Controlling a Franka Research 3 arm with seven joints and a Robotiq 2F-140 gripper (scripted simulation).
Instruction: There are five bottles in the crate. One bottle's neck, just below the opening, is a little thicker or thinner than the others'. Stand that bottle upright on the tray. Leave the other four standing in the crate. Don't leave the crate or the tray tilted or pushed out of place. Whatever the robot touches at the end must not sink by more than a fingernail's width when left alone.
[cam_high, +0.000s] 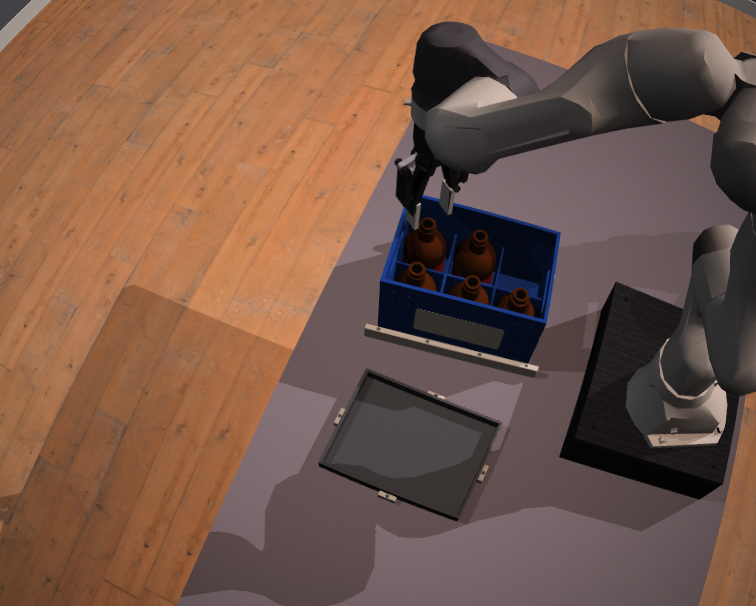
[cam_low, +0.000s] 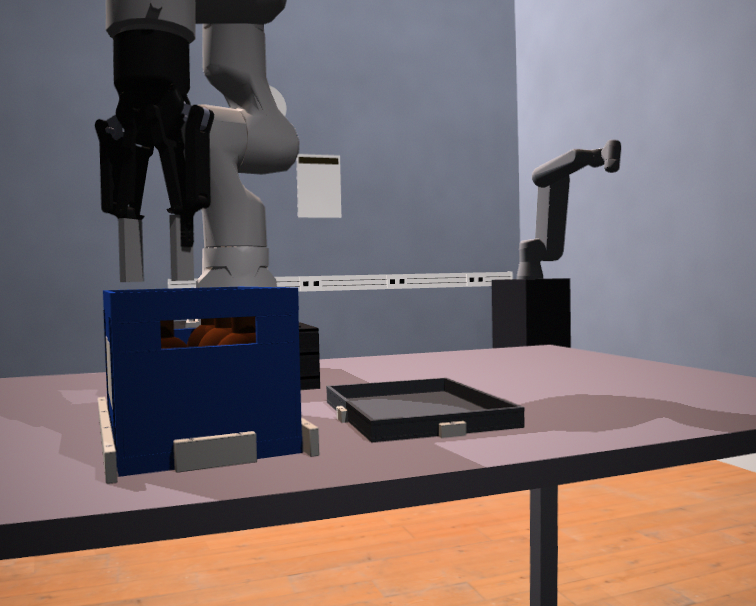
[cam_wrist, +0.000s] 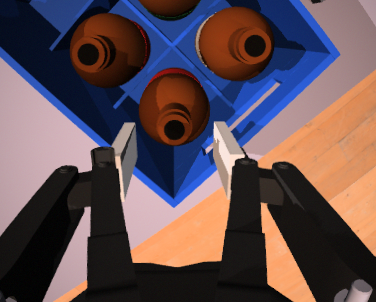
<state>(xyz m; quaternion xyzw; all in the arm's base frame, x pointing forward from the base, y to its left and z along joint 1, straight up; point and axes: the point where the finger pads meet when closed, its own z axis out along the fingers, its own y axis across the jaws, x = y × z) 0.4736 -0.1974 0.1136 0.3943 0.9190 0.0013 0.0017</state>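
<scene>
Right now my hand is 13 cm above the crate, 9 cm past it and 5 cm to the right of it. Also, from my hand: bottle: 18 cm behind, 13 cm below, 9 cm to the left; dark tray: 33 cm to the left, 20 cm below, 6 cm behind.
</scene>
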